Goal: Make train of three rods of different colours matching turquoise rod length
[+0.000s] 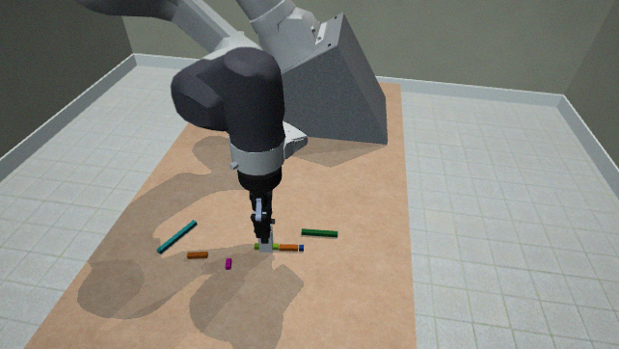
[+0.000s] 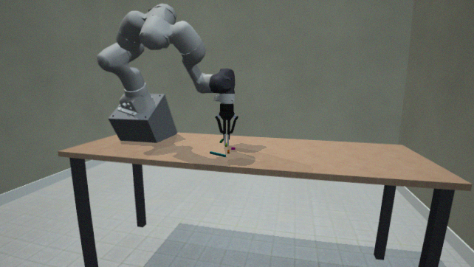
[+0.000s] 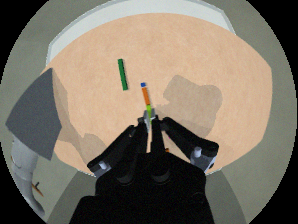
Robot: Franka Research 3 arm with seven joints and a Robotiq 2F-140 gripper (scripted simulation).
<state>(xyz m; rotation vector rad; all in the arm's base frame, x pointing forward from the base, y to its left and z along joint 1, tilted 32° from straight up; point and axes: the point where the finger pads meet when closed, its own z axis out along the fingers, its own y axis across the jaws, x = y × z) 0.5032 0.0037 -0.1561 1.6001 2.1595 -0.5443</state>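
My gripper is now 3 cm above the lime rod. From my hand the other things lie so: blue rod (7 cm to the left, 3 cm below, 2 cm behind); green rod (10 cm to the left, 7 cm behind, 3 cm below); magenta rod (6 cm to the right, 6 cm ahead, 3 cm below).
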